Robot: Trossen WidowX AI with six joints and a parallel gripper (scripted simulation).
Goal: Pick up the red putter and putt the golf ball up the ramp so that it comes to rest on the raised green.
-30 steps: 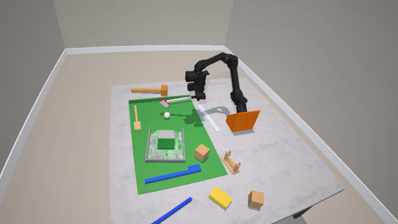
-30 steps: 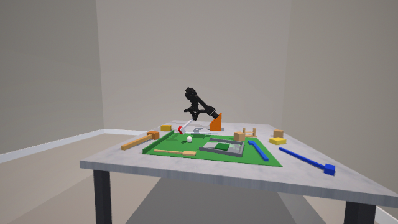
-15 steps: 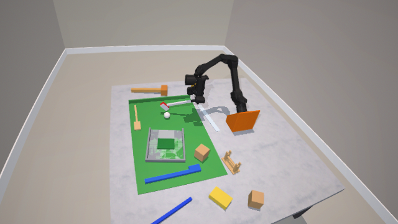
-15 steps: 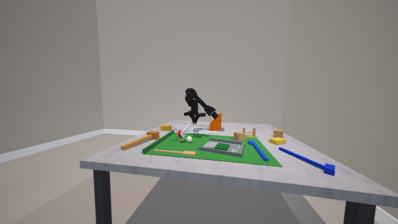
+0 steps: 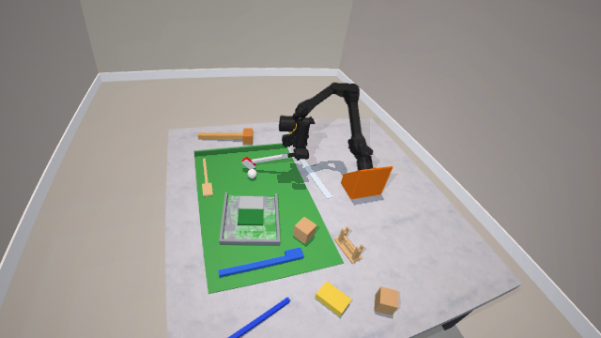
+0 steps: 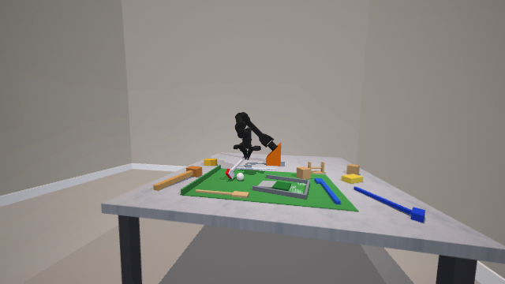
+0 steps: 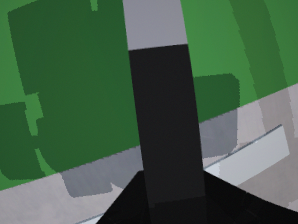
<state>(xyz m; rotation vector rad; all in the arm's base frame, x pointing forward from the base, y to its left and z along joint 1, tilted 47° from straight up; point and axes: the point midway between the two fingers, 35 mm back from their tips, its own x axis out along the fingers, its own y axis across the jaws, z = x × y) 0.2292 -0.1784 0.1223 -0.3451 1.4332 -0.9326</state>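
My gripper tip is 110 mm short of the red putter, 40 mm to the left of it and 10 mm above it. From my gripper tip the other things lie so: wooden stand 470 mm to the left, 40 mm below, 10 mm behind; white golf ball 220 mm ahead, 50 mm below, 20 mm to the right; white strip 80 mm below, 70 mm behind, 60 mm to the left.
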